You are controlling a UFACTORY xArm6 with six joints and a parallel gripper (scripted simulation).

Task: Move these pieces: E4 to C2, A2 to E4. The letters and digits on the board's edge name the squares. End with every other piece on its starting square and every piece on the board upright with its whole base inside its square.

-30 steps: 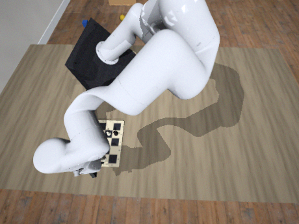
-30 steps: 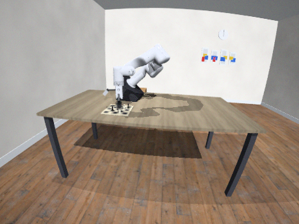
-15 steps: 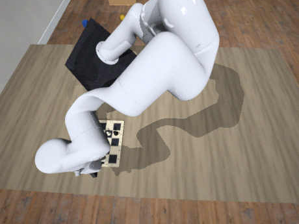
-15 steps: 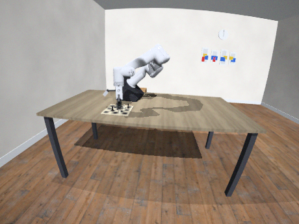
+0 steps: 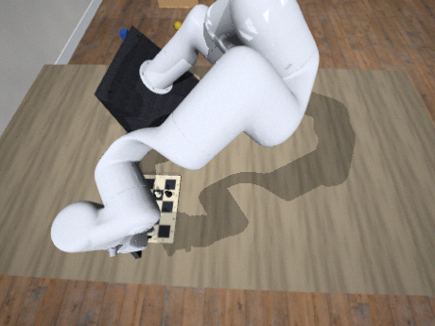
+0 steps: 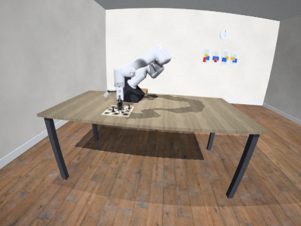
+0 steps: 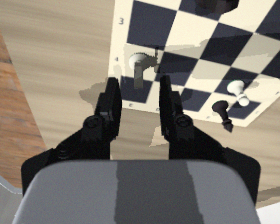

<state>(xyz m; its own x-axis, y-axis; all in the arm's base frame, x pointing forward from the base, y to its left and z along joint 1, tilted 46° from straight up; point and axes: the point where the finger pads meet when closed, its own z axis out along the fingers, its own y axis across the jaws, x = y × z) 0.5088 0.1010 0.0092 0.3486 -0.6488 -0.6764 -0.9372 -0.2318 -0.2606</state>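
Right now my hand is 30 mm past the black piece, 80 mm to the left of it and 50 mm above it. Round my hand: black pawn: 120 mm behind, 30 mm to the left, 40 mm below; then chessboard: 70 mm behind, 40 mm to the right, 70 mm below.
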